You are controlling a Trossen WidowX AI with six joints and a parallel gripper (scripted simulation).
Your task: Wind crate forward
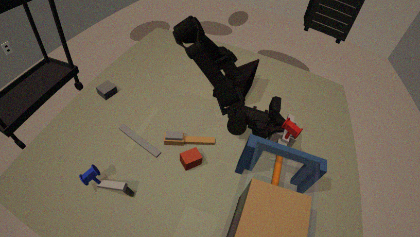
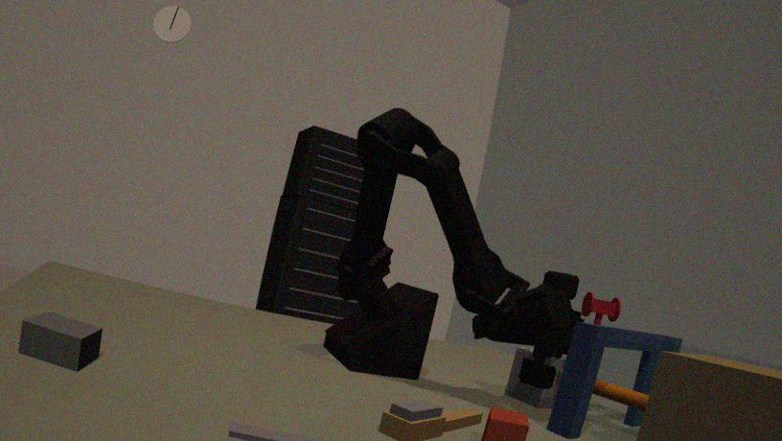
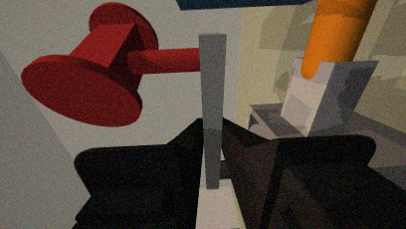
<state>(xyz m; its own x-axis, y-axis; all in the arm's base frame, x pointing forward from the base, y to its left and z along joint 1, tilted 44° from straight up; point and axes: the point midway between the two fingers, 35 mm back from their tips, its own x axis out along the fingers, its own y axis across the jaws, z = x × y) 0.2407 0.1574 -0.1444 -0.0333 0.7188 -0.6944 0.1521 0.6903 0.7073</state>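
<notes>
My gripper tip is 10 mm short of the red-knobbed winch handle, 10 mm to the left of it and 10 mm below it. Round my gripper tip: grey winch (60 mm behind, 10 mm to the right, 100 mm below); then wooden brush (80 mm ahead, 330 mm to the right, 120 mm below); then red knob (50 mm ahead, 20 mm to the right, 40 mm above).
</notes>
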